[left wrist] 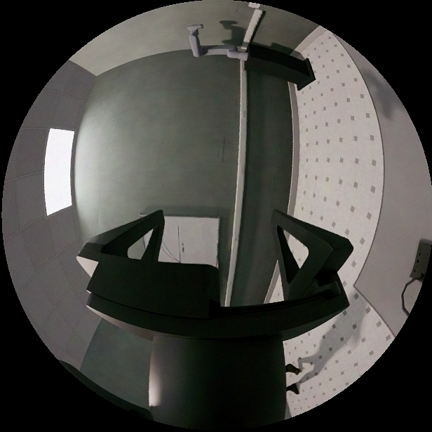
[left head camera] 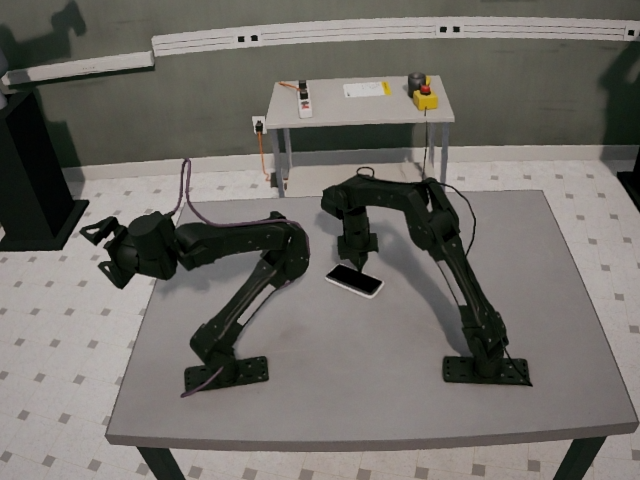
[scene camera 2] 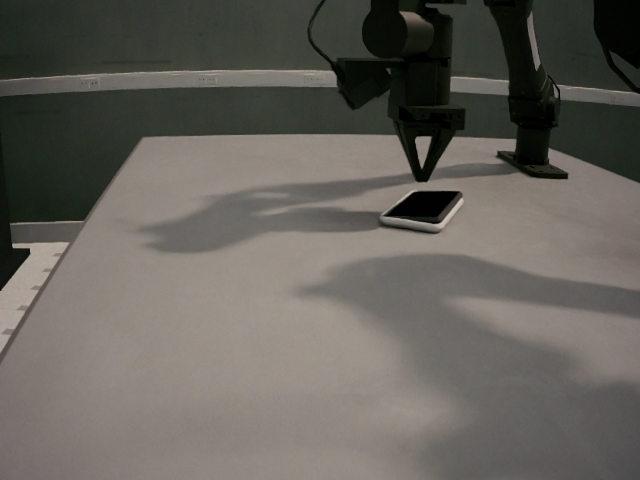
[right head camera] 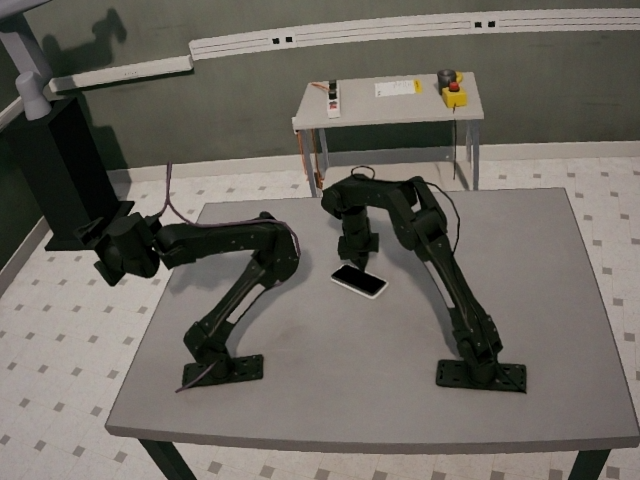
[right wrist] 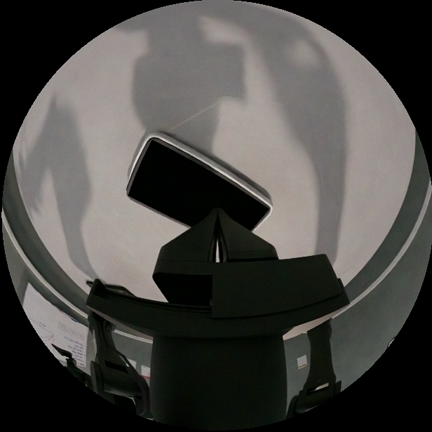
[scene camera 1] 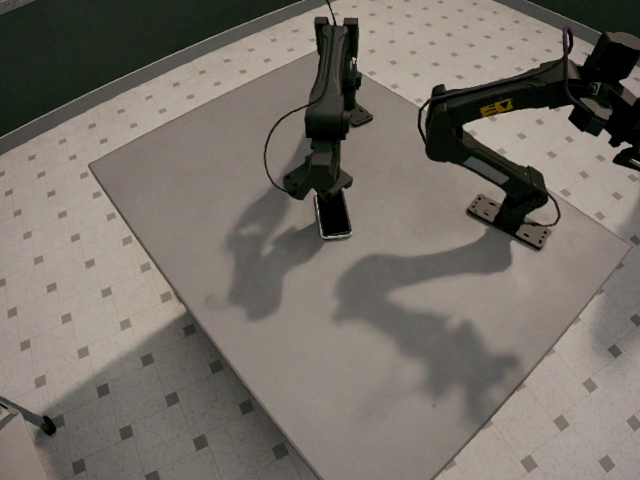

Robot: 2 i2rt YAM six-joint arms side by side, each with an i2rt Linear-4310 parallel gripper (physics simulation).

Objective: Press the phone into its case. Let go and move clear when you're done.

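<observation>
The black phone [left head camera: 354, 279] [right head camera: 359, 279] [scene camera 1: 333, 215] [scene camera 2: 426, 205] [right wrist: 185, 182] lies screen up in its white case [scene camera 2: 408, 224] [right wrist: 215, 163] on the table. In scene camera 2 a dark strip of the phone's side shows above the rim, widest at the near right corner, so it looks slightly raised there. My right gripper [left head camera: 360, 269] [right head camera: 363, 268] [scene camera 2: 422, 179] [right wrist: 217, 214] is shut and empty, pointing down, with its tips a little above the phone's far end and not touching. My left gripper [left head camera: 92, 249] [left wrist: 217, 215] is open and empty, beyond the table's left edge.
The grey table [left head camera: 330, 403] [right head camera: 330, 397] carries both arm bases [left head camera: 253, 368] [left head camera: 454, 369]. Arm shadows fall across it. A small side table [left head camera: 361, 111] with a power strip [left head camera: 305, 105] and a yellow emergency stop box [left head camera: 425, 100] stands behind.
</observation>
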